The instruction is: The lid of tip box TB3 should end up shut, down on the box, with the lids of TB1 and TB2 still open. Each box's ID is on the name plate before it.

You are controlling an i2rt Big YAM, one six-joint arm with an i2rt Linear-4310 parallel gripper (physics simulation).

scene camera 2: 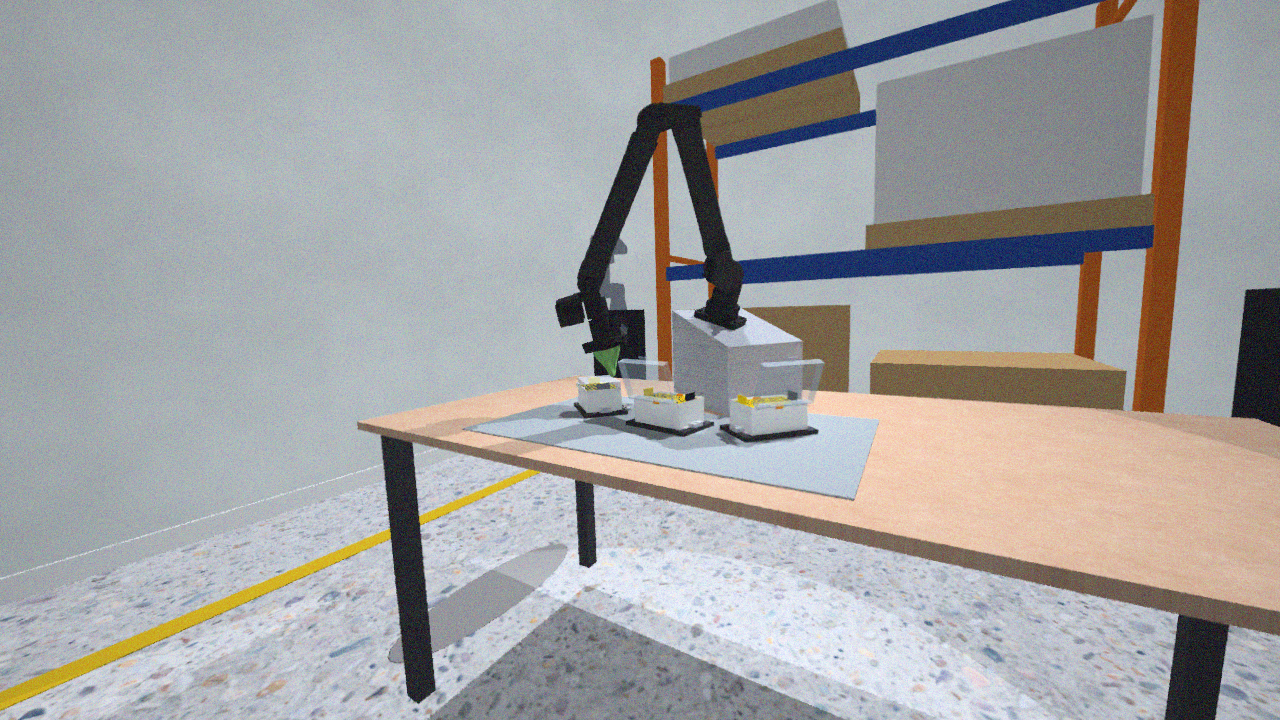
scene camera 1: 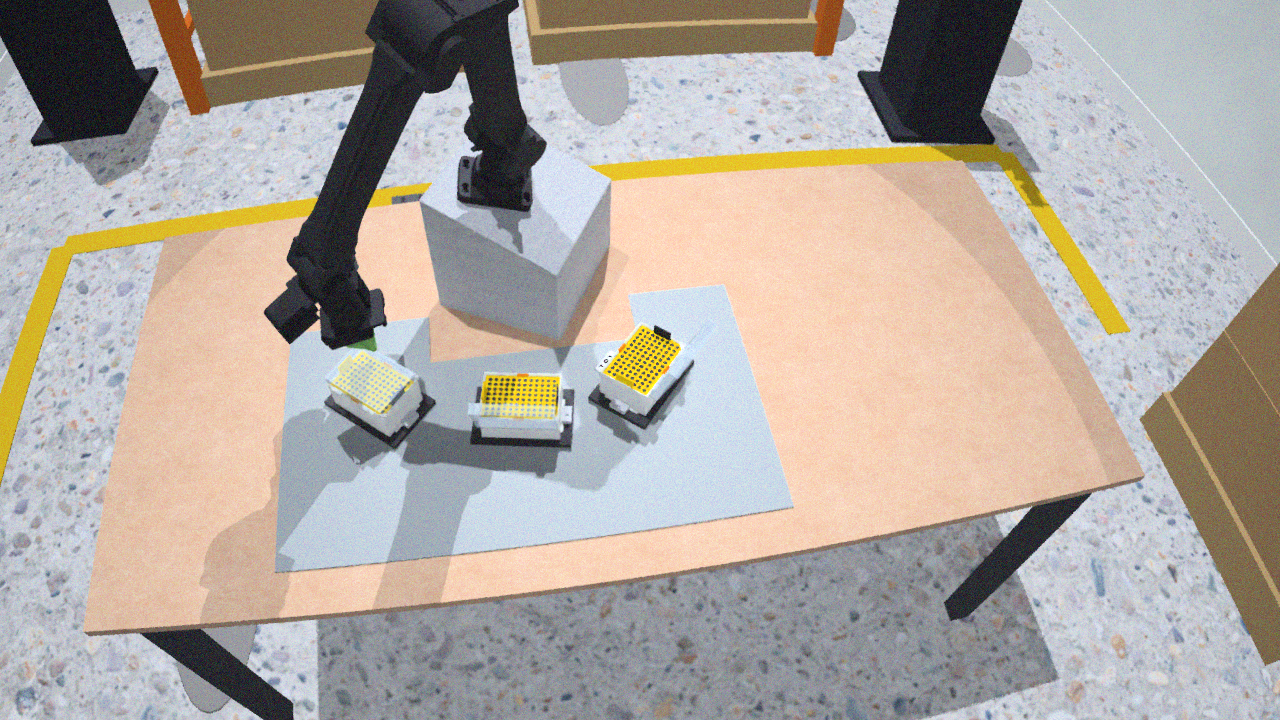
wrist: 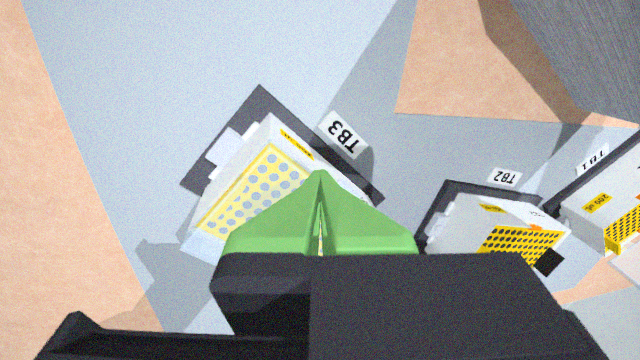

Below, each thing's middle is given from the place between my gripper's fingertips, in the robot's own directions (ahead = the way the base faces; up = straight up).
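There is the name plate point(wrist: 333, 125), and I see that it sits 8 cm below my hand and 4 cm to the left of it.
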